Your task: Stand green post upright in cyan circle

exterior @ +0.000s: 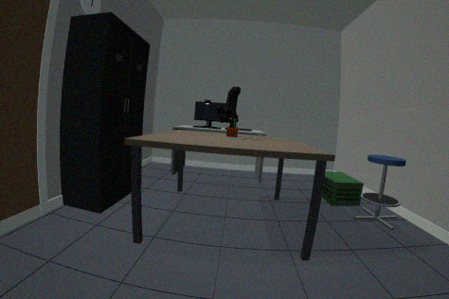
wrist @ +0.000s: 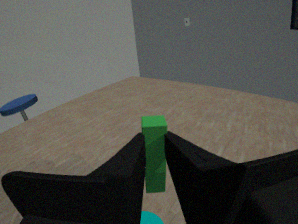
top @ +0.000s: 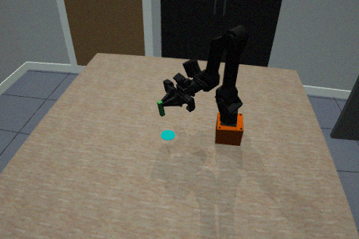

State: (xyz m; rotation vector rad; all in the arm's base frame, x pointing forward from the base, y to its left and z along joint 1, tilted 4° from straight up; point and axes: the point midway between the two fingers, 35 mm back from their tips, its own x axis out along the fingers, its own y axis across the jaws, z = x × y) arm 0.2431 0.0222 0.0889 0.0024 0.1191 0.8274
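The cyan circle lies 3 cm behind my gripper tip, 1 cm to the left of it and 15 cm below it. From my gripper tip the other things lie so: green post (2 cm below).
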